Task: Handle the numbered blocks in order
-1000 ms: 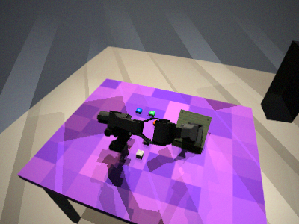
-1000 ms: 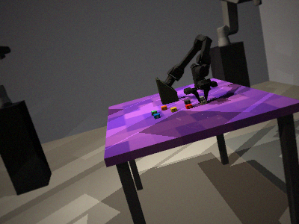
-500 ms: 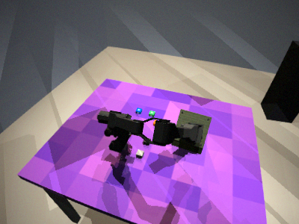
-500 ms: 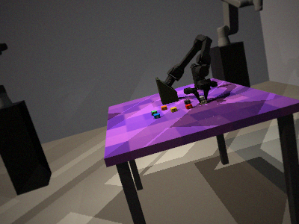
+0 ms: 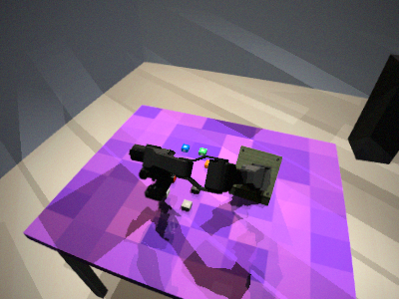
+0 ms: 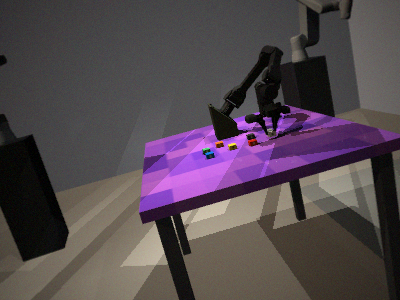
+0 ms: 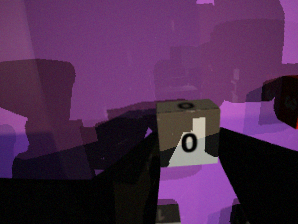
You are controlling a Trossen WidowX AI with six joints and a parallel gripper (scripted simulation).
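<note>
My gripper tip is now 9 cm past the grey block, 3 cm to the right of it and 1 cm above it. Also, from my gripper tip: black block: 11 cm behind, 5 cm to the right, 1 cm below; then yellow block: 17 cm to the right, 3 cm behind, 1 cm below; then red block: 9 cm to the right, 1 cm below.
</note>
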